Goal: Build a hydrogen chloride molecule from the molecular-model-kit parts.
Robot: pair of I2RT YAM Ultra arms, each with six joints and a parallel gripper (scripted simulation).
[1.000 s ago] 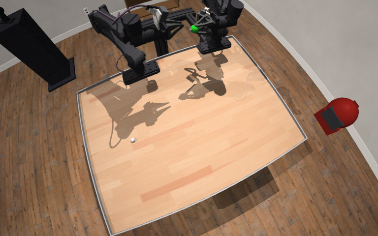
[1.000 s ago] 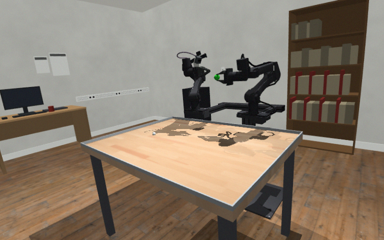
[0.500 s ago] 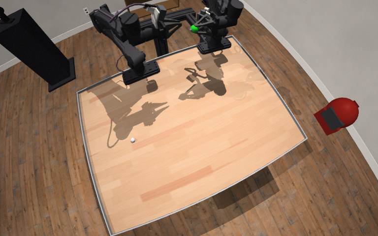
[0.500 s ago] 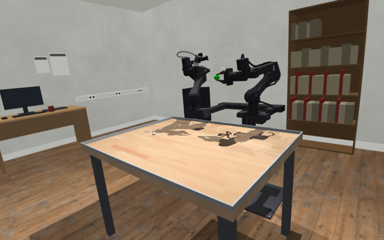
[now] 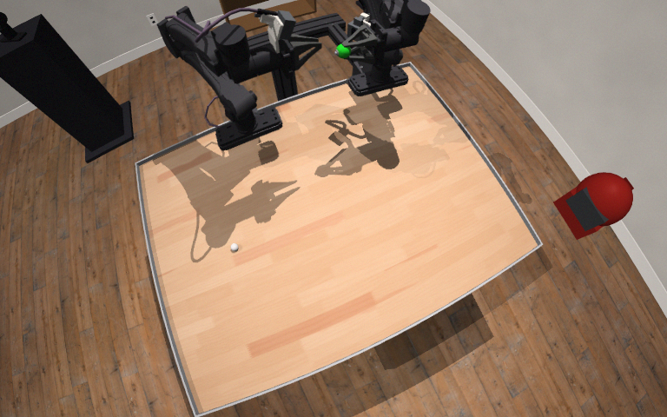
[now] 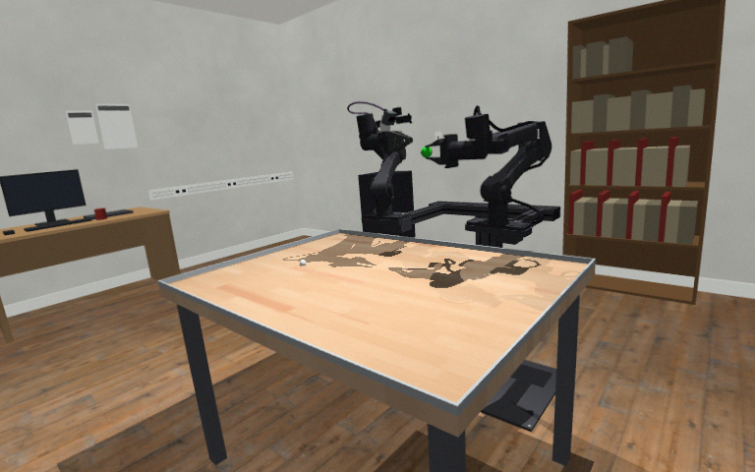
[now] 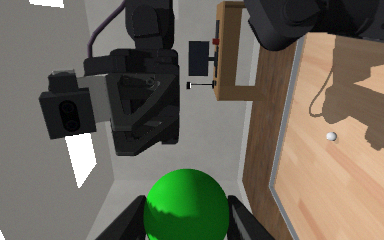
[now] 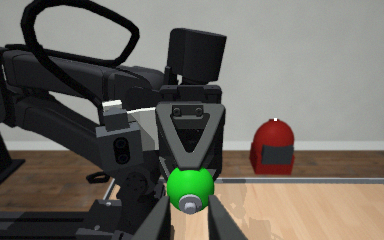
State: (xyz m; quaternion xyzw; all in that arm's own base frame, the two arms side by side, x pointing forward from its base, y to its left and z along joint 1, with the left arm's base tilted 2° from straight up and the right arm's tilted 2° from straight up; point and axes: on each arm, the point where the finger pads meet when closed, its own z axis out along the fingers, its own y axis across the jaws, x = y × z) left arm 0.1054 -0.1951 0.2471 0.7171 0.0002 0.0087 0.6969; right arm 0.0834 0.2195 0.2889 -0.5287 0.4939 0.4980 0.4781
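My right gripper is now 190 mm short of the white ball, 390 mm to the left of it and 430 mm above it. From my right hand the other things lie so: grey peg: 50 mm to the left, 40 mm below; then green ball: 70 mm to the left, 40 mm below.
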